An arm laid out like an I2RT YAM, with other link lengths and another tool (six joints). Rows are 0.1 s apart.
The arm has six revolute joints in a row. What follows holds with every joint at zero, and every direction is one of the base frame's. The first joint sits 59.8 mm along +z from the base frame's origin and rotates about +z. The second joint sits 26.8 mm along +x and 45.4 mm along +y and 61 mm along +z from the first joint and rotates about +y. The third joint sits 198 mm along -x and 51.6 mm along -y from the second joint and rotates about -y. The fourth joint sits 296.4 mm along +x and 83.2 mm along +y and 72.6 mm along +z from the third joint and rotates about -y. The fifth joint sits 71.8 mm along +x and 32.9 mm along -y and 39.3 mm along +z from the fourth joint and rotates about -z. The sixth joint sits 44.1 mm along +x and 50.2 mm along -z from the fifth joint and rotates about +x. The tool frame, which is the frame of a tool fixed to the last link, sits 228 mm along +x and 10 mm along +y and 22 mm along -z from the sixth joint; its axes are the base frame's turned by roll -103.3, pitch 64.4 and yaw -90 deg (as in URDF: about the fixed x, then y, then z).
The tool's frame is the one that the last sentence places.
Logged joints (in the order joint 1, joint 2, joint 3, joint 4, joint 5, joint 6), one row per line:
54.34, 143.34, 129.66, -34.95, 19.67, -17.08
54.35, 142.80, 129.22, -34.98, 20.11, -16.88
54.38, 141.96, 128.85, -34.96, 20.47, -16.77
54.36, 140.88, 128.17, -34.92, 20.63, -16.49
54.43, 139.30, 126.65, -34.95, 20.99, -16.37
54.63, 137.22, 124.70, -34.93, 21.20, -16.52
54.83, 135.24, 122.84, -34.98, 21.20, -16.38
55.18, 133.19, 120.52, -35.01, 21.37, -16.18
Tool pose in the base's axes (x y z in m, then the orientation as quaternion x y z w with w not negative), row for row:
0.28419, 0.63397, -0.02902, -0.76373, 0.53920, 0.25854, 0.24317
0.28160, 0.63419, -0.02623, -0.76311, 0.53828, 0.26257, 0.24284
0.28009, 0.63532, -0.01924, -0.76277, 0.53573, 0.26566, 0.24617
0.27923, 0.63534, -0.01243, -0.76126, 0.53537, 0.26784, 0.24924
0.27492, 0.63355, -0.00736, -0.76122, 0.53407, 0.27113, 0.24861
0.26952, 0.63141, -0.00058, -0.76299, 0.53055, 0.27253, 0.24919
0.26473, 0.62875, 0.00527, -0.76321, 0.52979, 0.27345, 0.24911
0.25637, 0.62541, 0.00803, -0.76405, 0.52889, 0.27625, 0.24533
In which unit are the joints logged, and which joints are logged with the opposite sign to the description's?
The joints are logged in degrees. Opposite sign: joint 5.
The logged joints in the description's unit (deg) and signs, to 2 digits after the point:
54.34, 143.34, 129.66, -34.95, -19.67, -17.08
54.35, 142.80, 129.22, -34.98, -20.11, -16.88
54.38, 141.96, 128.85, -34.96, -20.47, -16.77
54.36, 140.88, 128.17, -34.92, -20.63, -16.49
54.43, 139.30, 126.65, -34.95, -20.99, -16.37
54.63, 137.22, 124.70, -34.93, -21.20, -16.52
54.83, 135.24, 122.84, -34.98, -21.20, -16.38
55.18, 133.19, 120.52, -35.01, -21.37, -16.18

